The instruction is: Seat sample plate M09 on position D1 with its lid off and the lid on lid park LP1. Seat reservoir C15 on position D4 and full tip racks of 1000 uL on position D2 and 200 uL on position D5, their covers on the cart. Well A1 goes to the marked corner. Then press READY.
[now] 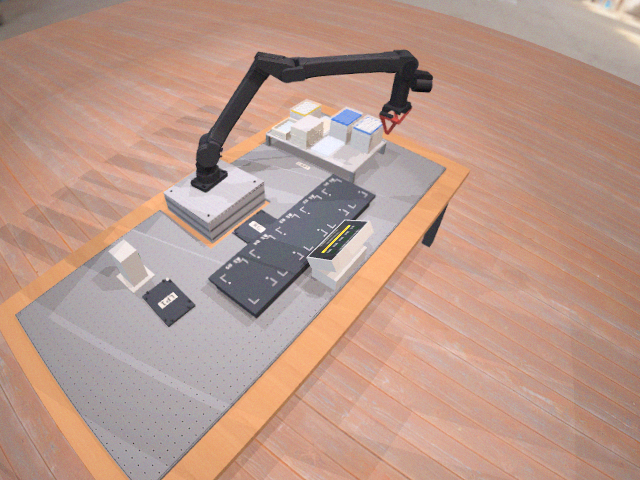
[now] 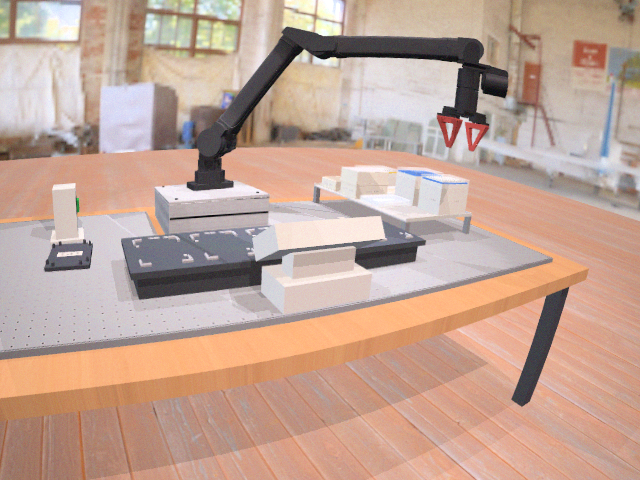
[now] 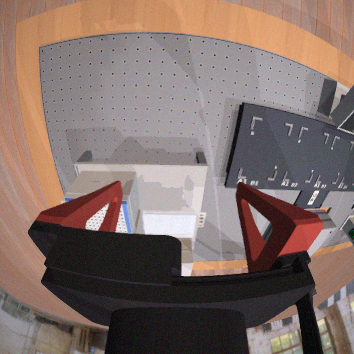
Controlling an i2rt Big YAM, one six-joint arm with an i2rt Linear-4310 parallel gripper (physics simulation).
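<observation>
My gripper [image 1: 398, 122] [image 2: 461, 148] [image 3: 178, 187] is open and empty, above the far right end of the cart [image 1: 348, 162] [image 2: 416, 211] [image 3: 170, 175]. On the cart stand a rack with a blue rim and visible holes [image 1: 367, 133] [image 2: 443, 197], a solid blue-topped rack [image 1: 345, 117], a yellow-rimmed box [image 1: 306, 107], a pale tall box [image 1: 307, 132] [image 2: 361, 181], a low pale piece [image 1: 283, 129] and a flat white plate [image 1: 327, 146] [image 3: 169, 223]. Their names are unreadable. The dark deck [image 1: 289, 240] [image 2: 160, 254] [image 3: 267, 152] shows bare corner-marked positions. Lid park LP1 [image 1: 169, 313] [image 2: 77, 262] is bare.
A tilted display [image 1: 338, 243] [image 2: 320, 235] stands at the deck's front edge. A white post [image 1: 132, 266] [image 2: 64, 211] with a green button [image 2: 78, 204] stands beside LP1. The grey arm base [image 1: 214, 204] [image 2: 206, 206] is behind the deck.
</observation>
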